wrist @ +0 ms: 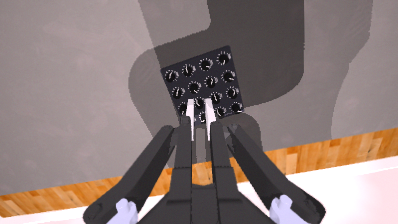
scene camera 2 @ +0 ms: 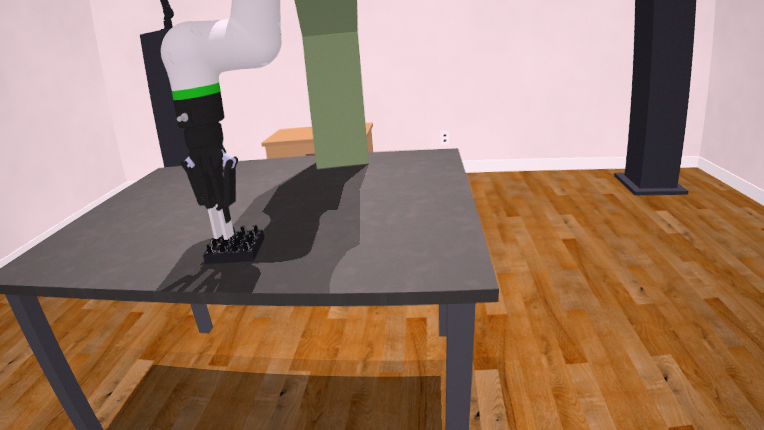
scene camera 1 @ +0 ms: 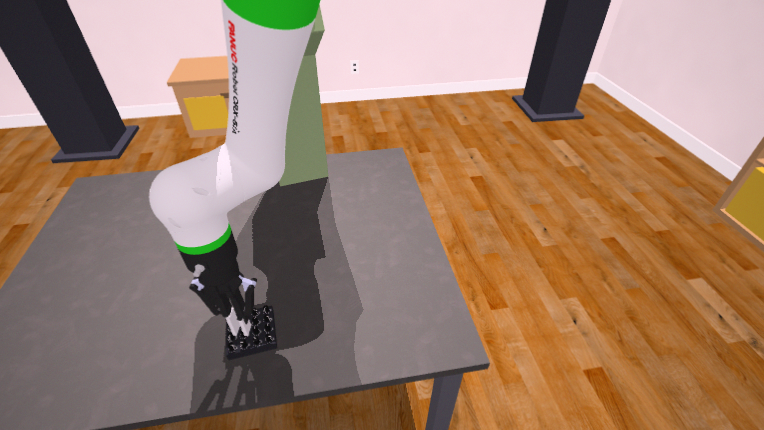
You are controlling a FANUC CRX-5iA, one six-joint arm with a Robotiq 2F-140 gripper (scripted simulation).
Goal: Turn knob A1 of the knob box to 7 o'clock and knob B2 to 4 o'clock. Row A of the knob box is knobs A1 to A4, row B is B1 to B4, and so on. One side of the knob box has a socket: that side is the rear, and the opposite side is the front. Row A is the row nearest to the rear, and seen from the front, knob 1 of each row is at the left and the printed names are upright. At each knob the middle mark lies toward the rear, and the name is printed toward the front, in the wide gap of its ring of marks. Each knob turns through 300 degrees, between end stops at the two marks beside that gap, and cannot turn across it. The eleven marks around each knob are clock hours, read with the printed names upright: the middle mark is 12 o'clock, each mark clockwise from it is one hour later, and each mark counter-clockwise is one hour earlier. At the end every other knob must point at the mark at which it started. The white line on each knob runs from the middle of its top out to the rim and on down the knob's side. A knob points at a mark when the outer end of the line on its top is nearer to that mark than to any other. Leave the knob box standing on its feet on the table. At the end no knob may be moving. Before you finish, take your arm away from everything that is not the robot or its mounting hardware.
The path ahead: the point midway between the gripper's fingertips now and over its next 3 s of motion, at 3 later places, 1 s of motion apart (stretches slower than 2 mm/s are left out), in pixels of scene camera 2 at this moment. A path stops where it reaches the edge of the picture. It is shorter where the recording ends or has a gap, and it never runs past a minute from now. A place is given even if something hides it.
My gripper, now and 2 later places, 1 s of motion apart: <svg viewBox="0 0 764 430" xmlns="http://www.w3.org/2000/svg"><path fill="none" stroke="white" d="M224 236L225 239L220 220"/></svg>
